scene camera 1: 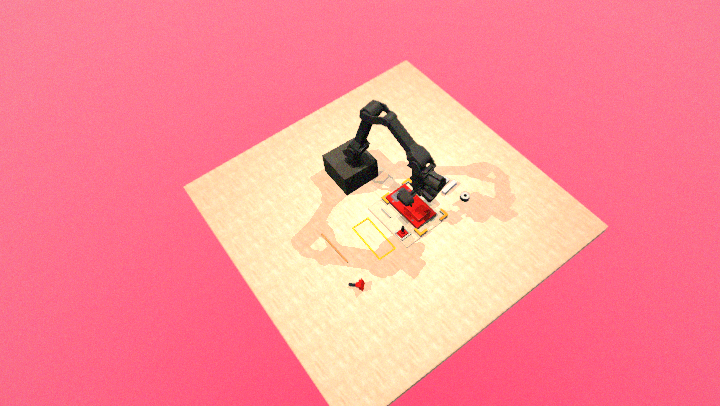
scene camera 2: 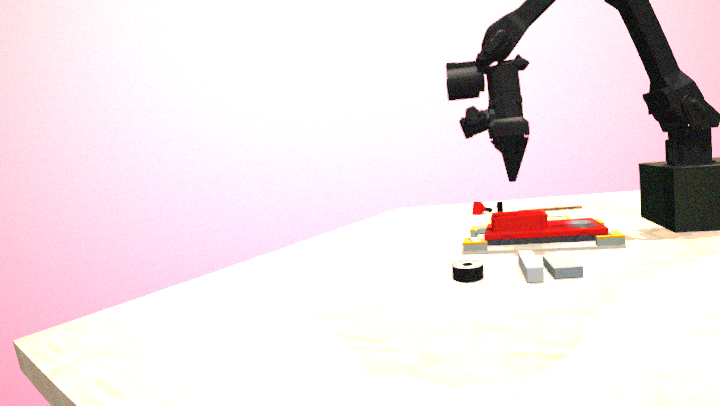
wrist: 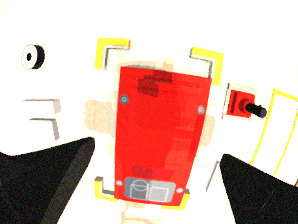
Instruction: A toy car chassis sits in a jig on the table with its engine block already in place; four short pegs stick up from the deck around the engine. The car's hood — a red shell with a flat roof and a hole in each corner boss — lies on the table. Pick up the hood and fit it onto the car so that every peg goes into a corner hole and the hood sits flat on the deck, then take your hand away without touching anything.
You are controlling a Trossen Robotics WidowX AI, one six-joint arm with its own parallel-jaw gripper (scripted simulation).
Observation:
The gripper [scene camera 2: 512, 180] is open and holds nothing. Further things: a red hood [scene camera 2: 535, 219].
The gripper also shows in the wrist view [wrist: 159, 153].

